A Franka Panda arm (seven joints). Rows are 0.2 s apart.
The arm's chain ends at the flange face. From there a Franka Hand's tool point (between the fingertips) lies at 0.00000 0.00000 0.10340 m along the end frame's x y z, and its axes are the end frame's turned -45 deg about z.
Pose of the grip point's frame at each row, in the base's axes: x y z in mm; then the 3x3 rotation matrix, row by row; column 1 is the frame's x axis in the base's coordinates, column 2 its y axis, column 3 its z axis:
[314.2, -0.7, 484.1], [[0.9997, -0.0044, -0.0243], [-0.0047, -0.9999, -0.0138], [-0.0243, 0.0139, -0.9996]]
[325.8, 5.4, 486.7], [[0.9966, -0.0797, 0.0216], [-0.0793, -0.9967, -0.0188], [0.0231, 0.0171, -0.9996]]
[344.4, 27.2, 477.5], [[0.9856, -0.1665, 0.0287], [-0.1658, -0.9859, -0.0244], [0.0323, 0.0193, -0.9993]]
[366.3, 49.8, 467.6], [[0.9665, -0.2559, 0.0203], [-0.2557, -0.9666, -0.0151], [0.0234, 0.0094, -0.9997]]
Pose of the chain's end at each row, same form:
[316.7, 0.7, 587.5], [[0.7038, -0.7100, -0.0243], [-0.7104, -0.7037, -0.0138], [-0.0074, 0.0270, -0.9996]]
[323.6, 7.3, 590.1], [[0.6483, -0.7611, 0.0216], [-0.7608, -0.6487, -0.0188], [0.0284, -0.0042, -0.9996]]
[341.4, 29.7, 580.8], [[0.5792, -0.8147, 0.0287], [-0.8144, -0.5799, -0.0244], [0.0365, -0.0092, -0.9993]]
[364.2, 51.4, 571.0], [[0.5025, -0.8644, 0.0203], [-0.8643, -0.5027, -0.0151], [0.0232, -0.0099, -0.9997]]

